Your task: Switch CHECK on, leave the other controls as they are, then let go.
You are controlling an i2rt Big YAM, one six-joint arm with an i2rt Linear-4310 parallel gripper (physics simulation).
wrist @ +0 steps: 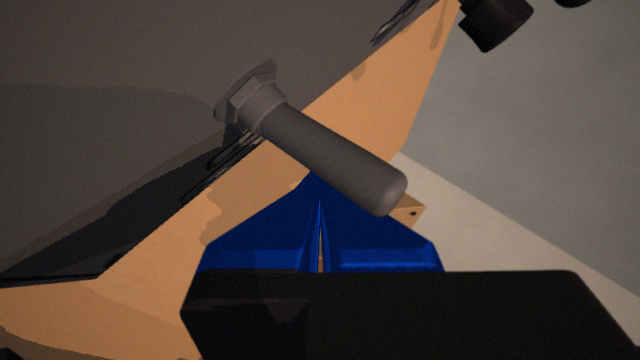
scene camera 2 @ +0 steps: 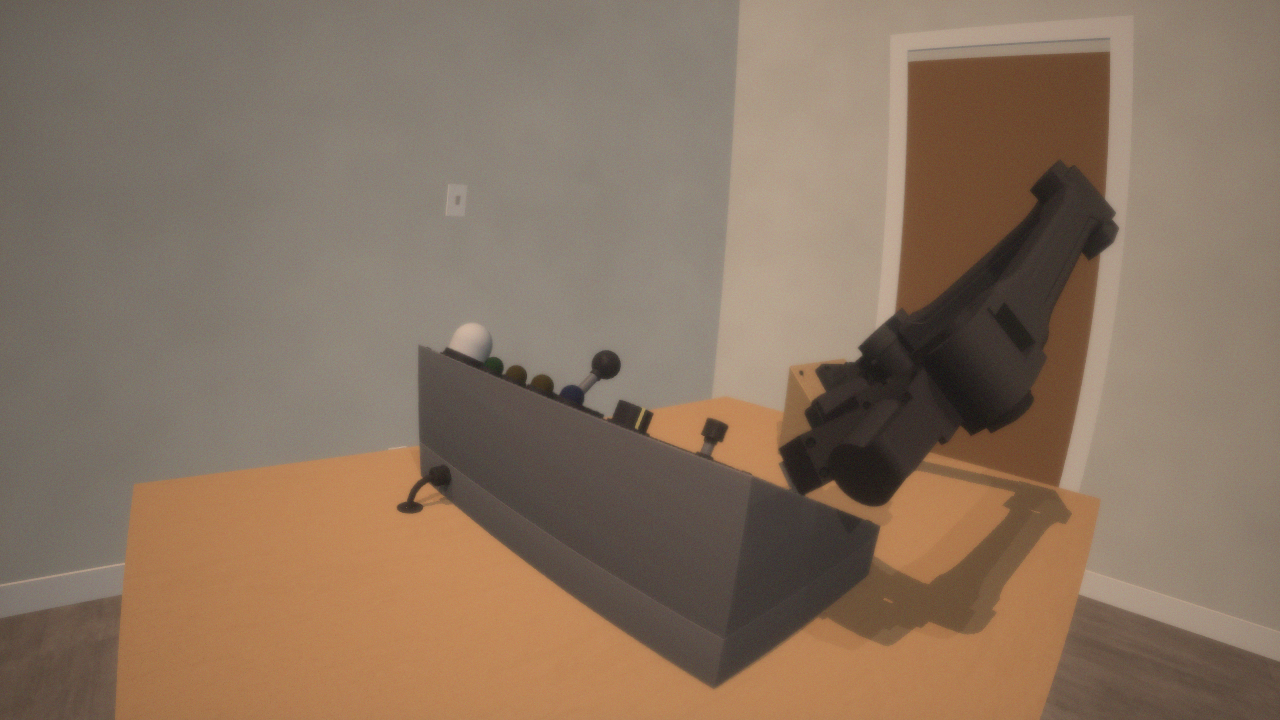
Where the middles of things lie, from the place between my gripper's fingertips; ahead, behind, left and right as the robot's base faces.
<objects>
I see my gripper 50 mm short of the grey toggle lever [wrist: 376,186], 20 mm to the right of it and 10 mm below it. Also, from my hand: grey control console [scene camera 2: 711,567]: 150 mm to the right, 150 mm ahead; then ball-topped lever [scene camera 2: 606,364]: 340 mm to the right, 40 mm ahead, 30 mm above.
</objects>
